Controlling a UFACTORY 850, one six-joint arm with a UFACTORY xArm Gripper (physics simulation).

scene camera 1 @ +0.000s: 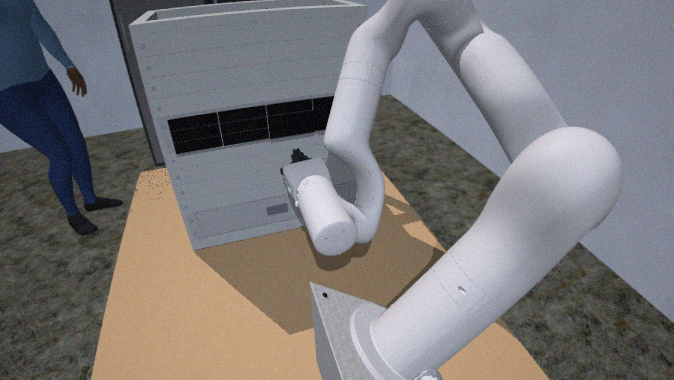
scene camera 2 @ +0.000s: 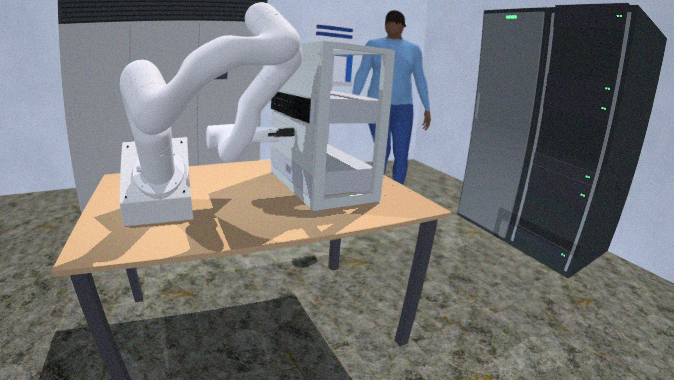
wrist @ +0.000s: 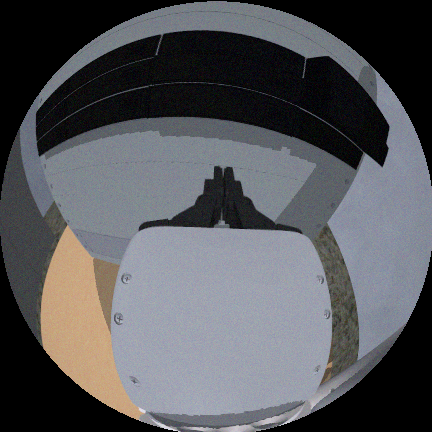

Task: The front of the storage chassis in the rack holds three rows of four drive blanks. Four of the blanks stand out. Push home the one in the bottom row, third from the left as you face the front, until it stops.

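The chassis front (scene camera 1: 195,132) (scene camera 2: 290,106) is a black band across the rack. The bottom-row blank third from the left (scene camera 1: 292,131) (wrist: 225,102) is dark; I cannot tell how far it stands out. In the wrist view, a blank at the upper right (wrist: 345,95) stands out past the rack's side. My gripper (scene camera 1: 297,150) (scene camera 2: 294,132) (wrist: 221,179) is shut and empty. Its fingertips point at the grey panel below the chassis, under the third column and lower than the bottom row. The gap between the tips and the panel is hard to judge.
The grey rack (scene camera 1: 145,65) (scene camera 2: 320,130) stands on the wooden table (scene camera 1: 135,300) (scene camera 2: 415,205) (wrist: 75,310). A lower panel with a small dark label (scene camera 1: 277,209) sits near its base. A person (scene camera 1: 25,60) (scene camera 2: 400,75) stands behind it. A dark cabinet (scene camera 2: 575,125) stands farther off.
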